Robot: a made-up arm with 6 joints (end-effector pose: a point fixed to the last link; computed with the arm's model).
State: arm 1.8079 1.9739 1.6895 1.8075 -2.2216 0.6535
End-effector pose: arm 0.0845 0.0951 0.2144 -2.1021 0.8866 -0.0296
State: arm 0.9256 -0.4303 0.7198 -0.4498 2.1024 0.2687
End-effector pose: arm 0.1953 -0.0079 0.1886 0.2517 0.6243 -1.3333
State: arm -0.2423 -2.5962 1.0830 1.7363 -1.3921 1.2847
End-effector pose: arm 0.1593 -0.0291 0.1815 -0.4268 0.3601 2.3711
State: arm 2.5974 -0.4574 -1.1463 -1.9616 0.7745 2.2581
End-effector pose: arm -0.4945 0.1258 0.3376 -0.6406 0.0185 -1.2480
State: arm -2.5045 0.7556 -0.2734 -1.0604 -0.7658 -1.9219
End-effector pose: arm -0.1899 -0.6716 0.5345 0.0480 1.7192 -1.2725
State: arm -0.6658 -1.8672 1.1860 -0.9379 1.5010 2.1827
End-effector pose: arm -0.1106 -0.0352 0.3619 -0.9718 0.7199 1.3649
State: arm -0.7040 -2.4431 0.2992 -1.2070 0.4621 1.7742
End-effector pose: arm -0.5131 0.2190 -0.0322 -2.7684 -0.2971 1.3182
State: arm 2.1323 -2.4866 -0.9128 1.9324 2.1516 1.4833
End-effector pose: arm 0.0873 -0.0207 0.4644 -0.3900 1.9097 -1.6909
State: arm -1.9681 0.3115 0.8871 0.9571 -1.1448 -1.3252
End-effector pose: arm 0.0214 -0.5565 0.0102 0.2020 2.1134 0.2108
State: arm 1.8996 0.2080 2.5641 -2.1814 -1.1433 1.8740
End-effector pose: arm -0.0240 0.2155 0.1840 2.6493 0.1542 -0.8394
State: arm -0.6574 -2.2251 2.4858 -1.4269 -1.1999 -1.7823
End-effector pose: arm -0.1803 -0.6302 0.3719 0.0956 0.1842 -0.5675
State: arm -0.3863 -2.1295 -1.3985 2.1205 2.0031 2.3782
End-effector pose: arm -0.1466 -0.1140 -0.3428 1.3676 -0.0028 -0.2824
